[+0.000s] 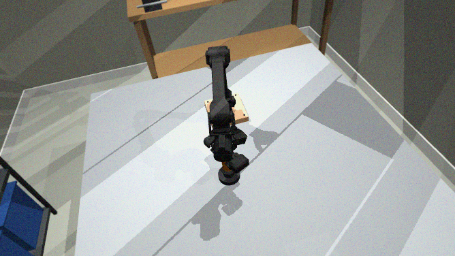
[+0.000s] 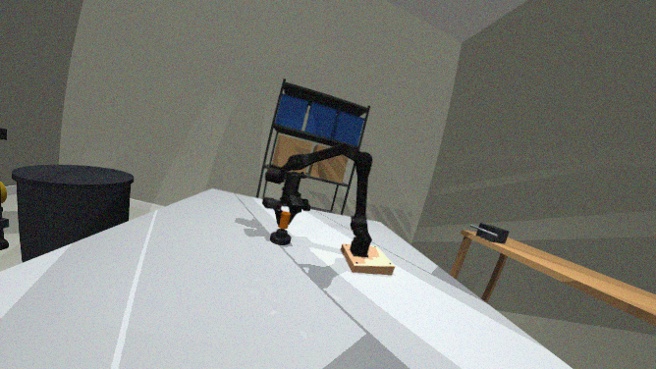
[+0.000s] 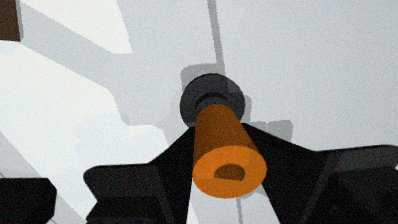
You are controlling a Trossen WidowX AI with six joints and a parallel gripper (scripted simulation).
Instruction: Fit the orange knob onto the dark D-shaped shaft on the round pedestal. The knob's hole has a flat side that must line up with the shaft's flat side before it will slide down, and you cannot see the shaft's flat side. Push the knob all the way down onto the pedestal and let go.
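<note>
Now: gripper tip 20 mm below the orange knob. Round my gripper tip: dark round pedestal (40 mm below).
</note>
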